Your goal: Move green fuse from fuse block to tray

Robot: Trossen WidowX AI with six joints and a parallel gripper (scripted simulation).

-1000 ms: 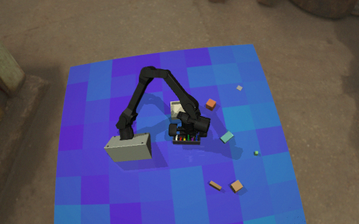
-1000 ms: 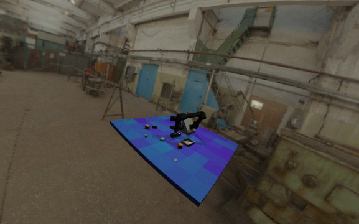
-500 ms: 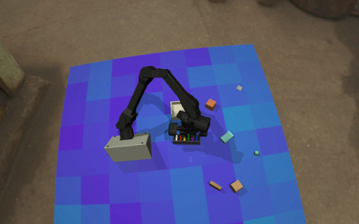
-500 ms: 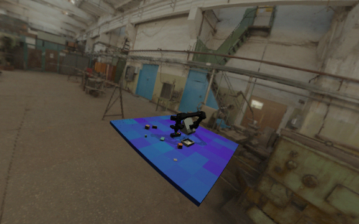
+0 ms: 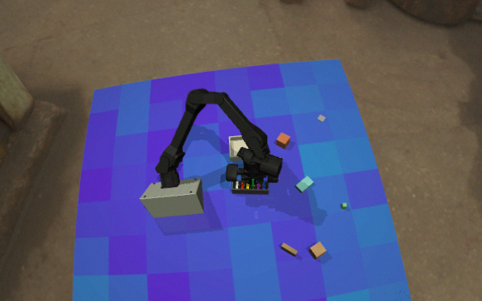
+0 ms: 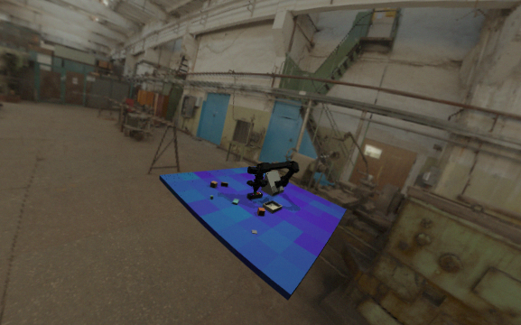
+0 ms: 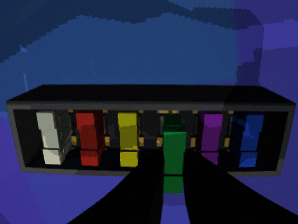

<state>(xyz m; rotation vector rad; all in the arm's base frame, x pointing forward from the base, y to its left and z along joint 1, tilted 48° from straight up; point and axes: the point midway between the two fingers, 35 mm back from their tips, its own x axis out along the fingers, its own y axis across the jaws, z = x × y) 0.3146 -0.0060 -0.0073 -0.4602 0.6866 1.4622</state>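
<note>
Now: the purple fuse 2 cm ahead of my gripper tip and 3 cm below it. Also, from my gripper tip: blue fuse 4 cm ahead, 1 cm to the right, 3 cm below; green fuse 1 cm below; yellow fuse 2 cm behind, 3 cm below.
</note>
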